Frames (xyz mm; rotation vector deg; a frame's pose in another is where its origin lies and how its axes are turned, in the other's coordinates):
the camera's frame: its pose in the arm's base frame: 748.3 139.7 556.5 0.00 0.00 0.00
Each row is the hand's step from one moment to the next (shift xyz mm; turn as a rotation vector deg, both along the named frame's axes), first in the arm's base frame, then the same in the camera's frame.
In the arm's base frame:
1: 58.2 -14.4 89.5 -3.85 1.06 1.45
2: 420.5 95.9 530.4 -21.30 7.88 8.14
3: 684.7 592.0 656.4 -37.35 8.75 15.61
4: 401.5 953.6 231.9 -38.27 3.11 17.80
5: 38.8 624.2 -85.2 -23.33 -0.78 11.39
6: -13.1 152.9 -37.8 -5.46 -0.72 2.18
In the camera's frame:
1: 58.2 -14.4 89.5 -3.85 1.06 1.45
2: 420.5 95.9 530.4 -21.30 7.88 8.14
3: 684.7 592.0 656.4 -37.35 8.75 15.61
4: 401.5 953.6 231.9 -38.27 3.11 17.80
5: 38.8 624.2 -85.2 -23.33 -0.78 11.39
6: -13.1 152.9 -37.8 -5.46 -0.72 2.18

